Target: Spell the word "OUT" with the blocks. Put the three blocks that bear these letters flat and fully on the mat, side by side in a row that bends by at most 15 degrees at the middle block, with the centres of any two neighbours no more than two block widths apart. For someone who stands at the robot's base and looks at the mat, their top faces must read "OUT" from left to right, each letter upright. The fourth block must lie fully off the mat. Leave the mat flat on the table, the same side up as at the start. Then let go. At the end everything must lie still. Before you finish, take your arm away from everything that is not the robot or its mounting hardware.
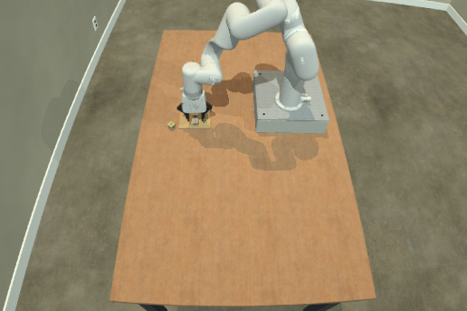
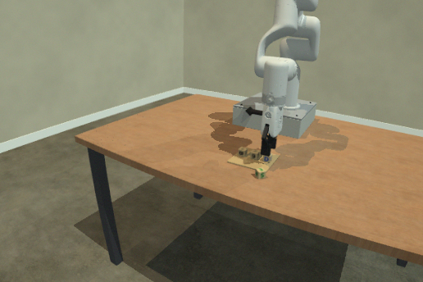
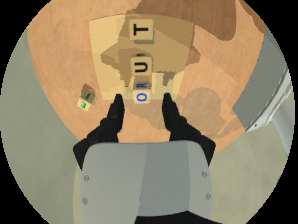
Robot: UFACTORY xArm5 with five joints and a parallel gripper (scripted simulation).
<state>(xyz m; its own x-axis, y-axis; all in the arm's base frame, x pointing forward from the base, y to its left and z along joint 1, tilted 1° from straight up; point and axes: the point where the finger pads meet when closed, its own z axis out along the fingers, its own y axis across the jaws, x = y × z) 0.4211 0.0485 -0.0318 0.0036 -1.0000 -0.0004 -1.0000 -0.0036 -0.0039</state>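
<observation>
The U block lies 50 mm to the right of my hand and 40 mm below it. Round my hand: tan mat 50 mm to the right, 50 mm below.
</observation>
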